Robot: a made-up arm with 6 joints. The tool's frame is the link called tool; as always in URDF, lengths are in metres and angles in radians. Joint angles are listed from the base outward.
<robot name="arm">
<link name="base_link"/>
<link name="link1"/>
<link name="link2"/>
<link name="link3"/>
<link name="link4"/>
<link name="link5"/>
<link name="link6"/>
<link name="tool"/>
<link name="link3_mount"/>
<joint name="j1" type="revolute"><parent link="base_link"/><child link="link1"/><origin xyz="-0.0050 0.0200 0.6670"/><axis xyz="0 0 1"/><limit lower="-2.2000" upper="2.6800"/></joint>
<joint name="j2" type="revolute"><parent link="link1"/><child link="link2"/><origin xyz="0.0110 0.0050 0.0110"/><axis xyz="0 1 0"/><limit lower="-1.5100" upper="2.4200"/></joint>
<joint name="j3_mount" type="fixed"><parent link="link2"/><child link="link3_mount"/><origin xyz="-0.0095 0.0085 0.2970"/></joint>
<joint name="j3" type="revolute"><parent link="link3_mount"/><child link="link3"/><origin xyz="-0.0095 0.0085 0.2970"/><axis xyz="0 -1 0"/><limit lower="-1.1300" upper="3.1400"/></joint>
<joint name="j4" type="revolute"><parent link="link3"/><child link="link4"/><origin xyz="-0.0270 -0.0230 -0.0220"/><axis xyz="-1 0 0"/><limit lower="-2.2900" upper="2.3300"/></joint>
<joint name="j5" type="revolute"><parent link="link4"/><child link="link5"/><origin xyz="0.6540 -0.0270 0.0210"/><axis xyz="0 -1 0"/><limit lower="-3.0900" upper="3.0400"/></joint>
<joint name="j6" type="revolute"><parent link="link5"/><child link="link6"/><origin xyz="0.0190 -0.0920 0.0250"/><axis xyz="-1 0 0"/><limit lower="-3.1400" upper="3.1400"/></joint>
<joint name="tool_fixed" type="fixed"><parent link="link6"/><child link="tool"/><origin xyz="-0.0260 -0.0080 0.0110" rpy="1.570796 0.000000 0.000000"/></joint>
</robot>
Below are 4 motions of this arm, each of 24 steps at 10 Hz.
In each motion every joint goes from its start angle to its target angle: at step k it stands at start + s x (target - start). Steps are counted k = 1, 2, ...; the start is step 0. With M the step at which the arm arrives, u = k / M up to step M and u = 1 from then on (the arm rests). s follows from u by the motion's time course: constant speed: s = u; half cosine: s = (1 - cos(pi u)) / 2; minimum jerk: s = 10 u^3 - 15 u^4 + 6 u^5.
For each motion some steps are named. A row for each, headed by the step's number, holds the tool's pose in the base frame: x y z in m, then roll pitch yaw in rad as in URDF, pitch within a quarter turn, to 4 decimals.
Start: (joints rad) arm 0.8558 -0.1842 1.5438 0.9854 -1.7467 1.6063
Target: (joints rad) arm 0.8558 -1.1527 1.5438 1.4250 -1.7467 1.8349
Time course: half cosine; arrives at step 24
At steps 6, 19, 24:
6: -0.2868 -0.3582 1.8410 0.1895 0.0229 -0.1681
19: -0.7413 -0.8266 1.2227 0.7595 -0.0693 -0.4651
24: -0.7768 -0.8598 1.1069 0.8427 -0.0538 -0.4933

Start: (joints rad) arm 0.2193 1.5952 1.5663 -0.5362 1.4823 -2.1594
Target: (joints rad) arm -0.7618 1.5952 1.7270 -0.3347 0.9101 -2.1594
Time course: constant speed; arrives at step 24
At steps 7, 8, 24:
7: 1.2041 -0.1800 0.6301 -1.4054 -1.0427 -1.1477
8: 1.1950 -0.2298 0.6355 -1.4390 -1.0431 -1.1489
24: 0.7901 -0.9117 0.7225 -1.9479 -0.9613 -1.2320

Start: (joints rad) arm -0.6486 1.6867 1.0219 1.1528 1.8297 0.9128
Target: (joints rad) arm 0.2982 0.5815 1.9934 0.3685 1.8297 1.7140
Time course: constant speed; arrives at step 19
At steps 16, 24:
16: 0.6554 0.0246 1.6669 -2.9319 -0.1731 2.8079
24: 0.4006 0.0416 1.7793 3.0558 0.1103 3.0819

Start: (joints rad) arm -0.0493 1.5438 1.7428 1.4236 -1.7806 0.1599
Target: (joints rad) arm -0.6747 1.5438 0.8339 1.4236 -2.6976 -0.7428
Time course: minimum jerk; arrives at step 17
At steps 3, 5, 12, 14, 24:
3: 1.2347 -0.0743 0.9234 0.0000 0.1807 -1.8708
5: 1.2412 -0.1686 0.8568 -0.0159 0.1580 -2.0650
12: 0.9975 -0.6572 0.4548 0.1542 -0.3899 -3.0857
14: 0.9206 -0.7084 0.3956 0.2383 -0.5220 3.0502
24: 0.8910 -0.7241 0.3750 0.2735 -0.5714 2.9964

